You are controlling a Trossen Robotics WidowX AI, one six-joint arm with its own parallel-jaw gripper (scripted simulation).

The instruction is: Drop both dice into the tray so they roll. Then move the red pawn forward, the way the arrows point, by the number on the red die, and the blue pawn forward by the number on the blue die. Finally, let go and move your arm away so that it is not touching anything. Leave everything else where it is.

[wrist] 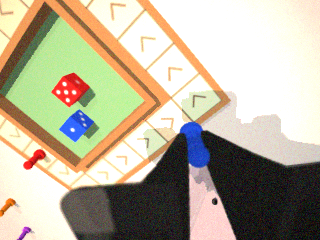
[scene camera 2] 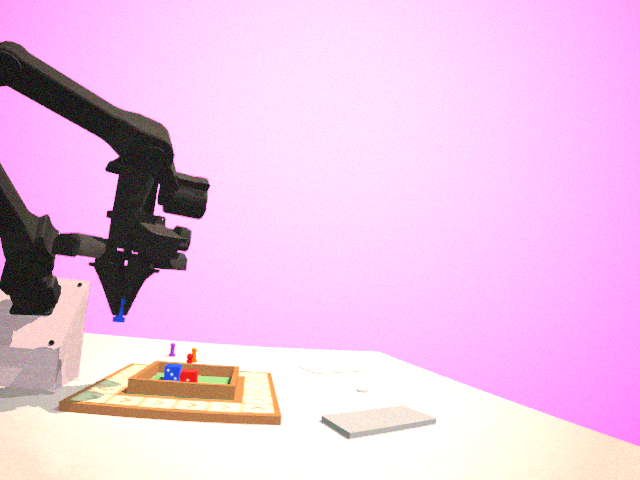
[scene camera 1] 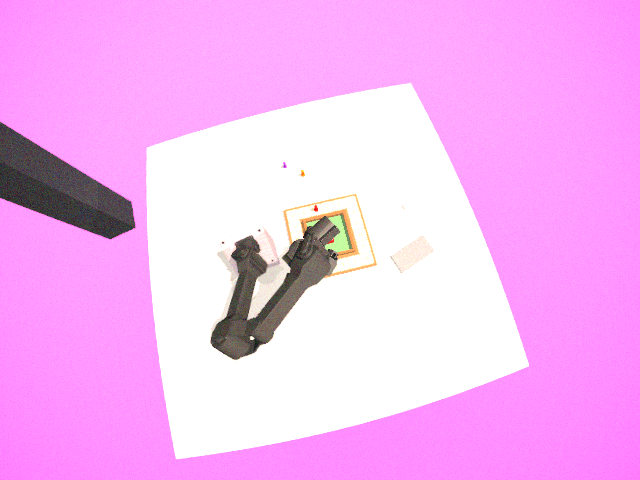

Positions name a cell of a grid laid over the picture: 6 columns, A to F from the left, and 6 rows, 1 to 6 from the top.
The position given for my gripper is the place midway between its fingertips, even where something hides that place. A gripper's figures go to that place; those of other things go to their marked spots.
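The blue pawn (wrist: D4) is 0.09 m from the lens. As for my gripper (wrist: D4), I find it 0.11 m from the lens.
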